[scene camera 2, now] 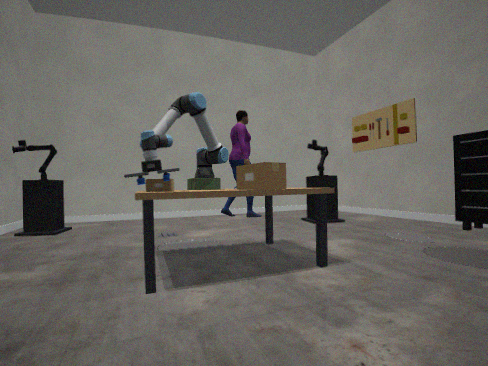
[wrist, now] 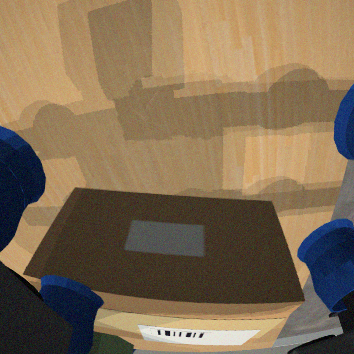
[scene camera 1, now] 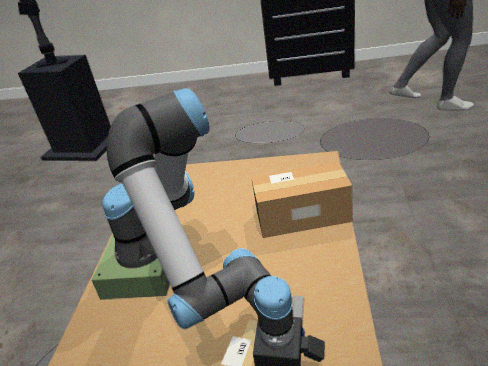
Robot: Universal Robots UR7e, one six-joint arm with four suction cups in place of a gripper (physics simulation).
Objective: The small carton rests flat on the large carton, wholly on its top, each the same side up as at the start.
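Seen in the pictures: hand at its tool point: (scene camera 2: 154, 182) (wrist: 197, 218); arm's base at its link origin: (scene camera 2: 204, 178) (scene camera 1: 140, 251).
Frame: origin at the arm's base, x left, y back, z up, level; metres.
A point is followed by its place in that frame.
Observation:
The small carton (scene camera 1: 236, 350) @(x -0.304, y -0.401, z -0.013 m) (scene camera 2: 159, 184) @(x -0.284, y -0.477, z -0.046 m) (wrist: 165, 253) @(x -0.291, y -0.477, z -0.039 m) lies flat on the wooden table (scene camera 1: 323, 275) @(x 0.037, y -0.574, z -0.087 m) (scene camera 2: 220, 192) @(x 0.048, y -0.689, z -0.095 m) (wrist: 246, 53) @(x -0.334, y -0.565, z -0.087 m) near its front end. It has a grey patch on its side and a barcode label on top. My suction gripper (scene camera 2: 152, 177) @(x -0.308, y -0.511, z -0.034 m) hangs just above it with its blue cups (wrist: 328, 261) around the carton and apart from it, holding nothing. In scene camera 1 the wrist hides most of the small carton. The large carton (scene camera 1: 303, 200) @(x 0.242, y -0.496, z 0.040 m) (scene camera 2: 261, 176) @(x 0.288, y -0.621, z -0.013 m) stands at the far end of the table, its top bare but for a label.
The arm's green base (scene camera 1: 125, 279) @(x -0.116, y -0.004, z -0.007 m) (scene camera 2: 203, 183) @(x -0.014, y -0.096, z -0.040 m) sits on the table's left side. A person (scene camera 1: 445, 51) (scene camera 2: 240, 149) walks behind the table. A black drawer cabinet (scene camera 1: 309, 37) (scene camera 2: 470, 177) and black pedestals with camera arms (scene camera 1: 64, 102) (scene camera 2: 42, 205) stand around on the floor.

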